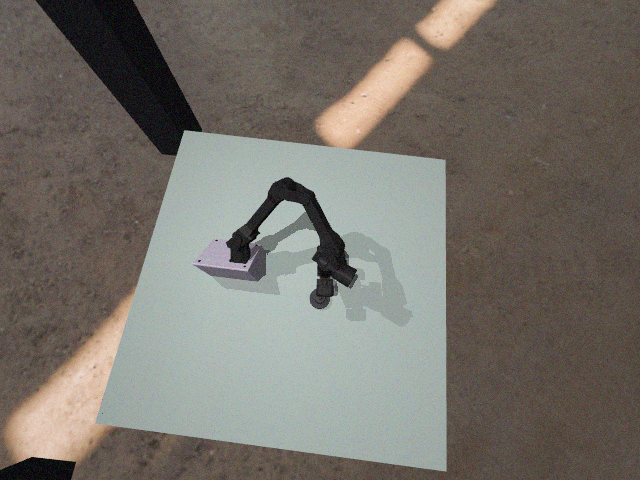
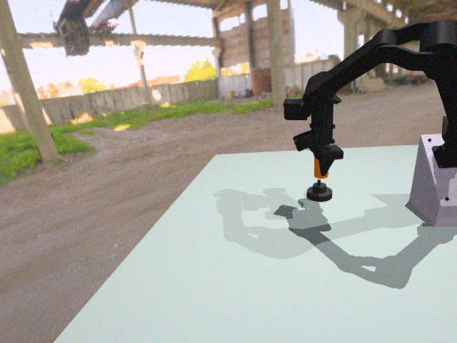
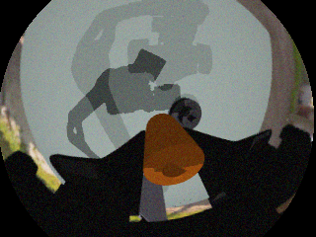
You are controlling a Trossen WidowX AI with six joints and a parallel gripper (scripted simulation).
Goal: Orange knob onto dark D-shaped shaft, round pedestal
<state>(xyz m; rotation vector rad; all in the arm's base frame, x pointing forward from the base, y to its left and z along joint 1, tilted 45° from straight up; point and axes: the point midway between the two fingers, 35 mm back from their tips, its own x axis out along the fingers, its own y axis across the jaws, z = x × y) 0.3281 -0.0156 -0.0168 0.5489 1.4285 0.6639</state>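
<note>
Right now the dark round pedestal is 9 cm below my gripper tip, 8 cm to the right of it and 1 cm behind it. The rest, counted from my gripper tip: orange knob: 2 cm above.
</note>
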